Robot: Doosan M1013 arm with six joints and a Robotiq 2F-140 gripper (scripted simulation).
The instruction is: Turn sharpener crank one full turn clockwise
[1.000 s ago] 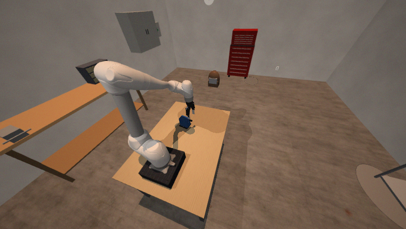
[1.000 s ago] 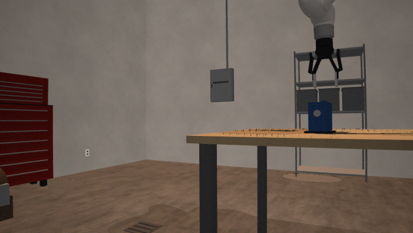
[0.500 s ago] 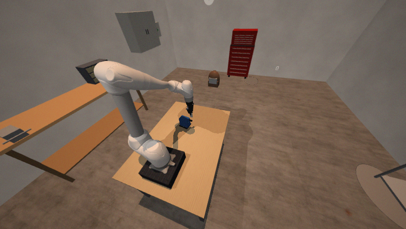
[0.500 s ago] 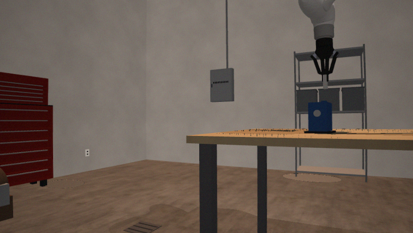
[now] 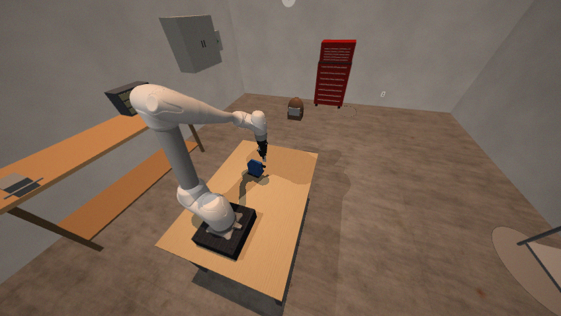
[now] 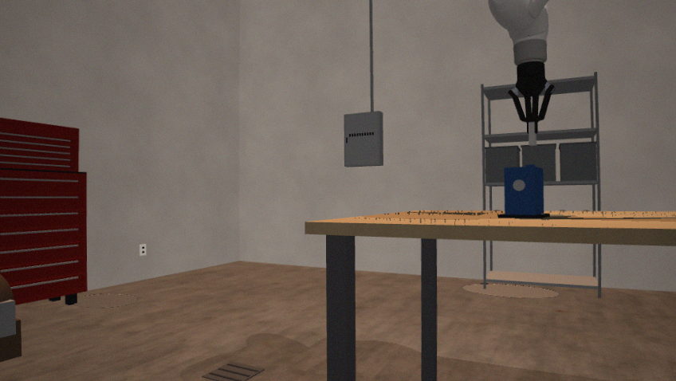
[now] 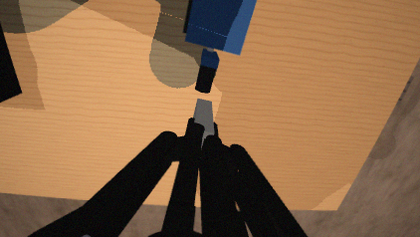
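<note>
Right now the sharpener crank is 11 cm below my hand and 2 cm to the left of it.
</note>
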